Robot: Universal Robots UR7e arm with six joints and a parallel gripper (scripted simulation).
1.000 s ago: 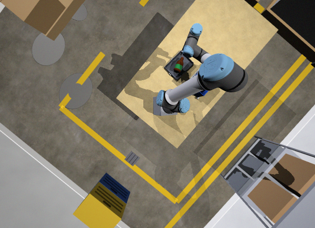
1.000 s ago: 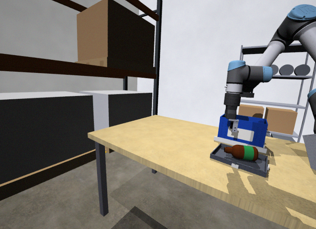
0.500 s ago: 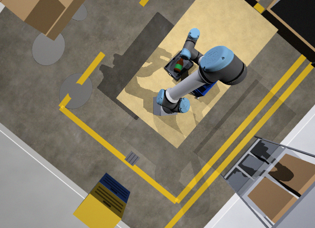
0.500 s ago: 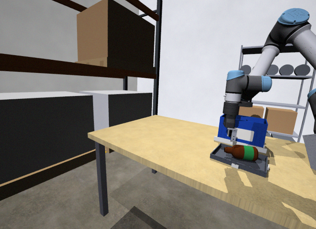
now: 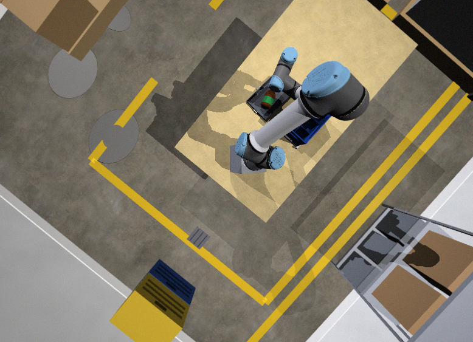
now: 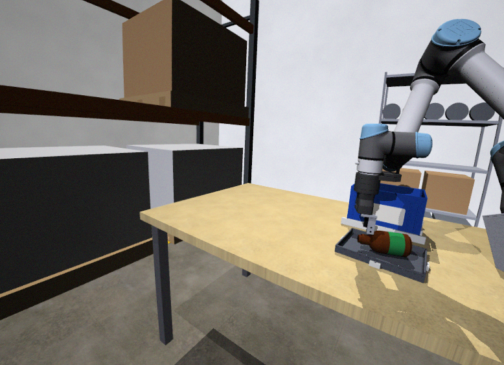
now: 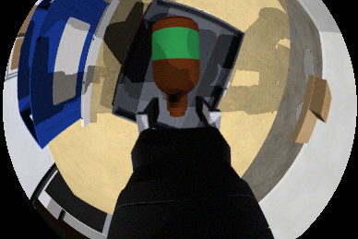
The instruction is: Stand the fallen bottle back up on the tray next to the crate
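My gripper is now 50 mm past the bottle, 50 mm above it and 10 mm to the left of it. From my hand the other things lie so: dark grey tray 80 mm below, 50 mm behind, 10 mm to the right; then blue crate 300 mm to the right, 40 mm behind, 10 mm below.
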